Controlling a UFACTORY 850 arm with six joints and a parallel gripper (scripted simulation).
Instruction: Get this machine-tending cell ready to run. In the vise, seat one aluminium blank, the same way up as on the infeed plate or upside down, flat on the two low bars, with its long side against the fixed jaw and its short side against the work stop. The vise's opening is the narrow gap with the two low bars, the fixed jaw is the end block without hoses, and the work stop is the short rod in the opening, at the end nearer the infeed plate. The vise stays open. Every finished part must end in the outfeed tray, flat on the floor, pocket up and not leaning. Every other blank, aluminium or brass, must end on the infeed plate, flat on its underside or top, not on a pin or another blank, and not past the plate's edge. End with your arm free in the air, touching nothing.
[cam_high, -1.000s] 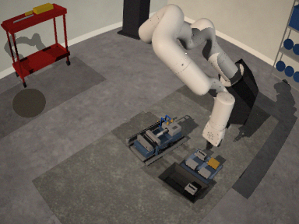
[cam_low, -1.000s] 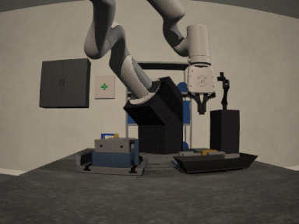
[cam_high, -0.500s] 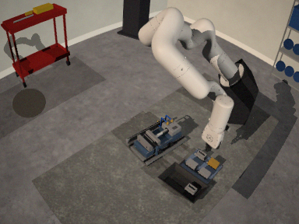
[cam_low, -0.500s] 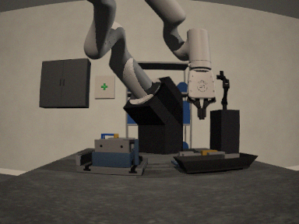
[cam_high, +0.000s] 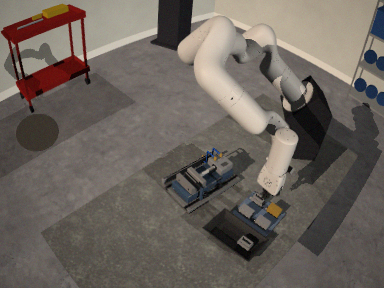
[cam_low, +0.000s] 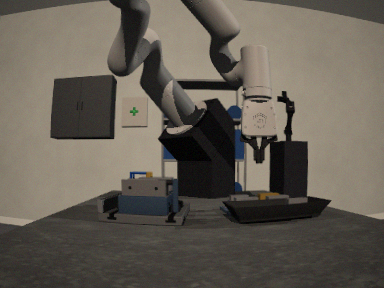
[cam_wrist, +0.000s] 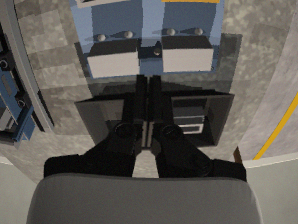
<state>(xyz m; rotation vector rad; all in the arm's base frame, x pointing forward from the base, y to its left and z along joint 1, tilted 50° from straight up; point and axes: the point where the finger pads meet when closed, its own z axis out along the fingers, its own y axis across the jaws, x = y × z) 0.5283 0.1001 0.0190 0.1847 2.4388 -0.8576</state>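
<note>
The brass blank lies 5 cm behind my hand, 6 cm to the left of it and 13 cm below it. Round my hand: vise: 2 cm behind, 29 cm to the right, 11 cm below.
</note>
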